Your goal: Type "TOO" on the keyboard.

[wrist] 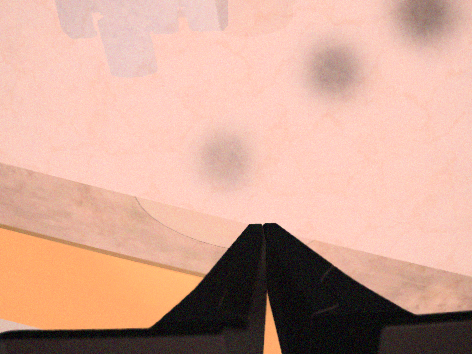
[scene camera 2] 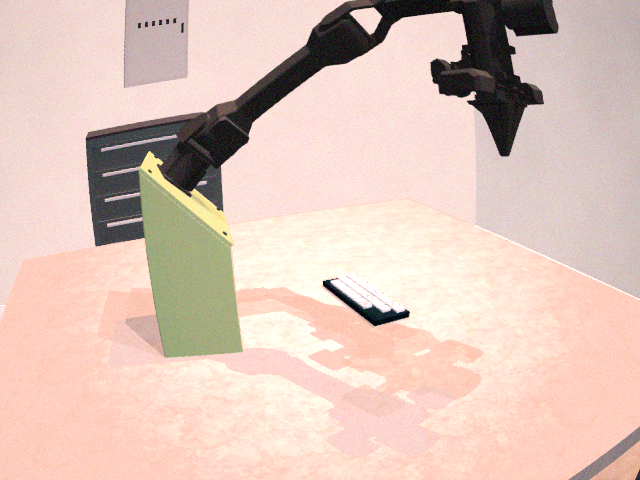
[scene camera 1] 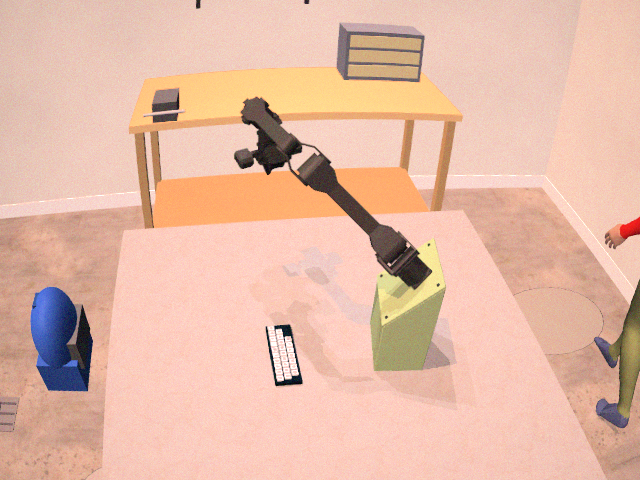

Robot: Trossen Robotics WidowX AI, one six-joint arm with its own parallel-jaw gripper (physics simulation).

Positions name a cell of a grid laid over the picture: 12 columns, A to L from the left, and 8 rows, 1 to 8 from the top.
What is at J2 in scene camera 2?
The gripper.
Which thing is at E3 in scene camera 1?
The gripper.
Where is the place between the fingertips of the gripper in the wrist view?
At G6
